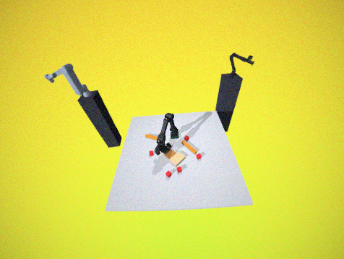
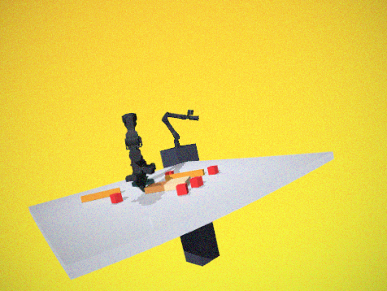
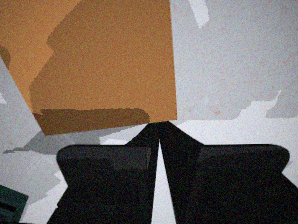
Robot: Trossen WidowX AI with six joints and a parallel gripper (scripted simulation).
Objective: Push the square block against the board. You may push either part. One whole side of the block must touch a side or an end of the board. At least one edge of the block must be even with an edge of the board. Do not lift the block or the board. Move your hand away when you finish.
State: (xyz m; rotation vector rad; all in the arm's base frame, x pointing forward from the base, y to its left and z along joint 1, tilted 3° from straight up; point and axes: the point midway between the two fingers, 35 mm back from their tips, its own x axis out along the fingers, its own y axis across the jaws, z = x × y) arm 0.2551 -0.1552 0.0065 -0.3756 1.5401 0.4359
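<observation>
The brown square block is 70 mm to the left of my gripper tip, 30 mm ahead of it and 10 mm above it. The rest, counted from my gripper tip: pale tan board: 140 mm to the left, 100 mm ahead, 10 mm above.
</observation>
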